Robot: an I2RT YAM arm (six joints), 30 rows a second.
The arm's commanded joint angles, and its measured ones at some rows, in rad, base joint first. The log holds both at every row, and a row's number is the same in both.
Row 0, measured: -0.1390, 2.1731, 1.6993, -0.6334, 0.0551, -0.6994
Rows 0 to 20, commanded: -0.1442, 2.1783, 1.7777, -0.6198, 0.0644, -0.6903; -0.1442, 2.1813, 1.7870, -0.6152, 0.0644, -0.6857; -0.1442, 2.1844, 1.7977, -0.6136, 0.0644, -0.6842; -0.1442, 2.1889, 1.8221, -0.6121, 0.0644, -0.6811; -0.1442, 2.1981, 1.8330, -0.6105, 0.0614, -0.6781; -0.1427, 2.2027, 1.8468, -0.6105, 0.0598, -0.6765; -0.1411, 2.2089, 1.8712, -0.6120, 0.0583, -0.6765; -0.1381, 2.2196, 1.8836, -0.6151, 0.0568, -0.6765; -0.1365, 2.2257, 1.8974, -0.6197, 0.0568, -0.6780; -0.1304, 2.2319, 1.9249, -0.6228, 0.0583, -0.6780; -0.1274, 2.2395, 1.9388, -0.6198, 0.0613, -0.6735; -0.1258, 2.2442, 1.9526, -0.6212, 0.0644, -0.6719; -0.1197, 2.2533, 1.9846, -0.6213, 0.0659, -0.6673; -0.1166, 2.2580, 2.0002, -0.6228, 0.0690, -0.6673; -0.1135, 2.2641, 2.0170, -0.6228, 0.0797, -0.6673; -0.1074, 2.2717, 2.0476, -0.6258, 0.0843, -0.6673; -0.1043, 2.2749, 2.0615, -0.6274, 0.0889, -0.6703; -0.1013, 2.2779, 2.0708, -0.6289, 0.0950, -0.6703; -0.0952, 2.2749, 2.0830, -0.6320, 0.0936, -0.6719; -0.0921, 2.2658, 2.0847, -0.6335, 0.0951, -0.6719; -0.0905, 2.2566, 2.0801, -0.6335, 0.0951, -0.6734
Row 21, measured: -0.1028, 2.2818, 2.0296, -0.6399, 0.0757, -0.6910
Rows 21 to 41, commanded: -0.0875, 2.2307, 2.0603, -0.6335, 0.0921, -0.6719; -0.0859, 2.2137, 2.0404, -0.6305, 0.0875, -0.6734; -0.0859, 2.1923, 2.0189, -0.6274, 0.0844, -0.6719; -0.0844, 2.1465, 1.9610, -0.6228, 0.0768, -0.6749; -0.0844, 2.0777, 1.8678, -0.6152, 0.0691, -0.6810; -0.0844, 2.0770, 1.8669, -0.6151, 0.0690, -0.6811; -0.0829, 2.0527, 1.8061, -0.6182, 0.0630, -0.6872; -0.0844, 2.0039, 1.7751, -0.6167, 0.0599, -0.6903; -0.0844, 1.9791, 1.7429, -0.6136, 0.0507, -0.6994; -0.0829, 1.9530, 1.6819, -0.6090, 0.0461, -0.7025; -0.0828, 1.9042, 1.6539, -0.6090, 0.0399, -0.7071; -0.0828, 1.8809, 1.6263, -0.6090, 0.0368, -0.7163; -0.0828, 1.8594, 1.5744, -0.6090, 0.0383, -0.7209; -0.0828, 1.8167, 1.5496, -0.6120, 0.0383, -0.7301; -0.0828, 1.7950, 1.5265, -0.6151, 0.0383, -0.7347; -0.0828, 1.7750, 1.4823, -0.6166, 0.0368, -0.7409; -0.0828, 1.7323, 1.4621, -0.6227, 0.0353, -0.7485; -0.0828, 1.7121, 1.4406, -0.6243, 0.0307, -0.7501; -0.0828, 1.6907, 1.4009, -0.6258, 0.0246, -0.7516; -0.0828, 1.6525, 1.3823, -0.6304, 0.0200, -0.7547; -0.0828, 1.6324, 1.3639, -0.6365, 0.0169, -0.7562
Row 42, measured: -0.0818, 1.7149, 1.4094, -0.6292, 0.0444, -0.7311
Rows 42 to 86, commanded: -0.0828, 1.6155, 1.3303, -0.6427, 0.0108, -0.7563; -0.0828, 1.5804, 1.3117, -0.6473, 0.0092, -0.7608; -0.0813, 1.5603, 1.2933, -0.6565, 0.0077, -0.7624; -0.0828, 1.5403, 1.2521, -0.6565, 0.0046, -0.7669; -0.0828, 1.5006, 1.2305, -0.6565, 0.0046, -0.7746; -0.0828, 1.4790, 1.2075, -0.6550, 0.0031, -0.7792; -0.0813, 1.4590, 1.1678, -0.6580, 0.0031, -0.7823; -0.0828, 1.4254, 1.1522, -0.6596, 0.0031, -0.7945; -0.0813, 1.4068, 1.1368, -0.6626, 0.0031, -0.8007; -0.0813, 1.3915, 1.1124, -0.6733, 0.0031, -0.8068; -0.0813, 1.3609, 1.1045, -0.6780, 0.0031, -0.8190; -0.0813, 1.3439, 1.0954, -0.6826, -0.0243, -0.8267; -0.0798, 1.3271, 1.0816, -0.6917, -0.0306, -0.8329; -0.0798, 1.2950, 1.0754, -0.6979, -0.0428, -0.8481; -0.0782, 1.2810, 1.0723, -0.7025, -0.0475, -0.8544; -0.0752, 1.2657, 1.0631, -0.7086, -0.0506, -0.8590; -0.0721, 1.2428, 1.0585, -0.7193, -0.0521, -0.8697; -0.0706, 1.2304, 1.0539, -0.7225, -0.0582, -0.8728; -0.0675, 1.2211, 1.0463, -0.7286, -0.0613, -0.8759; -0.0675, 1.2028, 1.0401, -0.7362, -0.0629, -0.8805; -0.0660, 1.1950, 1.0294, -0.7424, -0.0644, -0.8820; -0.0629, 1.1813, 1.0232, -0.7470, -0.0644, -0.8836; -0.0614, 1.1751, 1.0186, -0.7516, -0.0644, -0.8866; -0.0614, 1.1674, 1.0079, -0.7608, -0.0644, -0.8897; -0.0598, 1.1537, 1.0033, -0.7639, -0.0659, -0.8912; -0.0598, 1.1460, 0.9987, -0.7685, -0.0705, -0.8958; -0.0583, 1.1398, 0.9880, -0.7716, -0.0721, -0.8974; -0.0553, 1.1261, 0.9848, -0.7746, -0.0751, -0.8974; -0.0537, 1.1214, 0.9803, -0.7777, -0.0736, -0.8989; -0.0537, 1.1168, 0.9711, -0.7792, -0.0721, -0.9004; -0.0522, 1.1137, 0.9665, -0.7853, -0.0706, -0.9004; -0.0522, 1.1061, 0.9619, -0.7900, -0.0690, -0.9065; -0.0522, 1.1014, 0.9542, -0.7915, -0.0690, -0.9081; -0.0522, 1.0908, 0.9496, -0.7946, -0.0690, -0.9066; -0.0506, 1.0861, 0.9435, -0.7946, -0.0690, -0.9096; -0.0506, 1.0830, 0.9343, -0.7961, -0.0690, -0.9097; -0.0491, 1.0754, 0.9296, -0.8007, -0.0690, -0.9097; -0.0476, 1.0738, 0.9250, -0.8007, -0.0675, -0.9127; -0.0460, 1.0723, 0.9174, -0.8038, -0.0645, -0.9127; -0.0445, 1.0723, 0.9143, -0.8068, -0.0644, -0.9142; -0.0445, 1.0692, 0.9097, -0.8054, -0.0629, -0.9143; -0.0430, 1.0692, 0.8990, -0.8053, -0.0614, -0.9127; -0.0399, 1.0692, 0.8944, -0.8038, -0.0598, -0.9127; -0.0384, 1.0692, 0.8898, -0.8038, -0.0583, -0.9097; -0.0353, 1.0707, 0.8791, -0.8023, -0.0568, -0.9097
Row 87, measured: -0.0452, 1.0920, 0.8989, -0.7979, -0.0509, -0.9039
